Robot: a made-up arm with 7 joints. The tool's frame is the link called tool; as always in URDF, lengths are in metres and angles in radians. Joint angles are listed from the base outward.
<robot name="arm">
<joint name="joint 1" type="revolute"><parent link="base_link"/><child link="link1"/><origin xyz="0 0 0.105" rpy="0 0 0"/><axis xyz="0 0 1"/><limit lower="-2.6" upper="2.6"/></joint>
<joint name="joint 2" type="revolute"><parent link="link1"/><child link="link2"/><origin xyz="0.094 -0.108 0.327" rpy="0 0 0"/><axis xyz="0 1 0"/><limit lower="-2.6" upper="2.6"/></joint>
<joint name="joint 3" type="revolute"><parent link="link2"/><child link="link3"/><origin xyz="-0.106 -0.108 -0.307" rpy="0 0 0"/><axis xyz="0 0 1"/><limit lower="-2.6" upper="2.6"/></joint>
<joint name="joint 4" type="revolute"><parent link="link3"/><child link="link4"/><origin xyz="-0.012 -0.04 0.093" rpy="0 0 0"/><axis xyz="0 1 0"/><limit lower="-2.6" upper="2.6"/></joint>
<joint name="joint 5" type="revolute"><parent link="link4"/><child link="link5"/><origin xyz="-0.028 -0.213 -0.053" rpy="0 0 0"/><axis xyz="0 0 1"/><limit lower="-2.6" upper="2.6"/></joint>
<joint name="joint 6" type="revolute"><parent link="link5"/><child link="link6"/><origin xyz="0.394 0.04 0.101" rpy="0 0 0"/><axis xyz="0 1 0"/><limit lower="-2.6" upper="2.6"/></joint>
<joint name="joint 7" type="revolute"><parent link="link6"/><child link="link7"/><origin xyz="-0.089 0.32 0.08" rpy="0 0 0"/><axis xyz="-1 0 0"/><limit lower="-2.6" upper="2.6"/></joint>
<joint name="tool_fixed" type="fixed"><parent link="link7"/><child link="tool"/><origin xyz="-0.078 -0.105 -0.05" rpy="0 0 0"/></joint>
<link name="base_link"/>
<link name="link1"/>
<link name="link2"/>
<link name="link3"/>
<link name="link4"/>
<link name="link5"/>
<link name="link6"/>
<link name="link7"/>
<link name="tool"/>
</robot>
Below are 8 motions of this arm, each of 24 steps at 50 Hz.
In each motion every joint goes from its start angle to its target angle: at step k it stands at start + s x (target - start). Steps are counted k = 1, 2, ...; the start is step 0. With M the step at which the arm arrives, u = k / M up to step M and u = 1 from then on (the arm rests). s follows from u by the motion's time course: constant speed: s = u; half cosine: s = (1 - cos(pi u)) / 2; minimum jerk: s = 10 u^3 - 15 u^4 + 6 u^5.
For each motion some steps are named. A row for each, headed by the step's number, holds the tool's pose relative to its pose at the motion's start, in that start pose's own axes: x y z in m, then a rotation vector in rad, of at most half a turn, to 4 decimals.
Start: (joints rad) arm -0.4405 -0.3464 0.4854 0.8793 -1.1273 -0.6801 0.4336
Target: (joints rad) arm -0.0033 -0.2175 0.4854 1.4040 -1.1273 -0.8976 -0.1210
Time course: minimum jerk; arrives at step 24
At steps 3, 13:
3: -0.0010 0.0042 -0.0004 0.0056 -0.0068 0.0091
13: -0.0384 0.1253 -0.0217 0.1904 -0.2260 0.3566

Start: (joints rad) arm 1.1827 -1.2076 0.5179 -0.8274 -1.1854 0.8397 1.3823
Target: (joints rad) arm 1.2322 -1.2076 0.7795 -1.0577 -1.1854 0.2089 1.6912
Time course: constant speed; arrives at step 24
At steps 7, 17, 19, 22, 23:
7: -0.0229 0.0339 0.0018 -0.0505 -0.1172 -0.1322
17: -0.0502 0.0870 -0.0048 -0.0829 -0.2448 -0.3341
19: -0.0546 0.0982 -0.0068 -0.0840 -0.2638 -0.3755
22: -0.0606 0.1155 -0.0100 -0.0823 -0.2879 -0.4380
23: -0.0625 0.1213 -0.0111 -0.0809 -0.2947 -0.4588

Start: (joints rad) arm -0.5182 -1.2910 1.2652 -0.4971 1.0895 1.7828 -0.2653
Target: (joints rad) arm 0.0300 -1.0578 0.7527 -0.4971 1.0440 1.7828 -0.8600
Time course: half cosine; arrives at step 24
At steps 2, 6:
2: 0.0018 -0.0003 0.0018 0.0203 -0.0065 -0.0014
6: 0.0143 -0.0028 0.0155 0.1736 -0.0565 -0.0070

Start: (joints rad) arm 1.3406 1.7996 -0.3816 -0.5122 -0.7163 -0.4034 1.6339
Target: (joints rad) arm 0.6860 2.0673 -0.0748 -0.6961 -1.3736 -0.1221 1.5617
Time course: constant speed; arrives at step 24
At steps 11, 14, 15, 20, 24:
11: 0.0352 0.1536 -0.0632 0.0640 0.2364 0.4624
14: 0.0311 0.2054 -0.0807 0.0792 0.3008 0.5944
15: 0.0282 0.2234 -0.0864 0.0840 0.3223 0.6389
20: -0.0001 0.3171 -0.1133 0.1042 0.4292 0.8654
24: -0.0401 0.3943 -0.1315 0.1152 0.5141 1.0512

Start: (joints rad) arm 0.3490 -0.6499 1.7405 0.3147 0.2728 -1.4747 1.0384
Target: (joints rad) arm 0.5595 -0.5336 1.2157 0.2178 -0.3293 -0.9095 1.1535
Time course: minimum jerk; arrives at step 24
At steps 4, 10, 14, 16, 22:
4: 0.0050 0.0001 -0.0076 -0.0358 0.0120 0.0045
10: 0.0502 -0.0092 -0.0713 -0.3381 0.1527 0.0330
14: 0.0947 -0.0354 -0.1301 -0.6080 0.3507 0.0433
16: 0.1132 -0.0527 -0.1553 -0.7166 0.4562 0.0429
22: 0.1379 -0.0853 -0.1922 -0.8634 0.6325 0.0372

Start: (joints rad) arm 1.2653 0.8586 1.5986 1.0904 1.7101 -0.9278 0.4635
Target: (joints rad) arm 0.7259 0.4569 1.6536 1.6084 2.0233 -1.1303 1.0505
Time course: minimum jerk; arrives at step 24
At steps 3, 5, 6, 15, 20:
3: 0.0007 -0.0010 -0.0003 -0.0108 -0.0028 -0.0050
5: 0.0029 -0.0041 -0.0010 -0.0435 -0.0114 -0.0208
6: 0.0048 -0.0064 -0.0015 -0.0699 -0.0186 -0.0342
15: 0.0464 -0.0319 -0.0001 -0.4884 -0.1714 -0.3228
20: 0.0645 -0.0356 0.0046 -0.6419 -0.2478 -0.4728

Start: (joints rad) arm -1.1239 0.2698 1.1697 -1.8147 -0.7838 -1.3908 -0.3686
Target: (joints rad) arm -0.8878 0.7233 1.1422 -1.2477 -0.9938 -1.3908 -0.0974
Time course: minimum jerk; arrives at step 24
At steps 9, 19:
9: -0.0933 -0.0846 0.0265 -0.2679 0.2052 0.0413
19: -0.2621 -0.2303 0.2133 -0.8563 0.7336 0.2288

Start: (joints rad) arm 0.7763 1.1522 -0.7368 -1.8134 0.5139 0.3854 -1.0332
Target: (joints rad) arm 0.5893 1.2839 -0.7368 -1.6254 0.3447 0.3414 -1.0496
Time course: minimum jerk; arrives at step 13
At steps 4, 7, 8, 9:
4: 0.0108 0.0038 0.0129 0.0346 0.0111 -0.0633
7: 0.0370 0.0057 0.0395 0.1099 0.0324 -0.2130
8: 0.0460 0.0042 0.0477 0.1343 0.0386 -0.2657
9: 0.0537 0.0020 0.0543 0.1548 0.0434 -0.3115

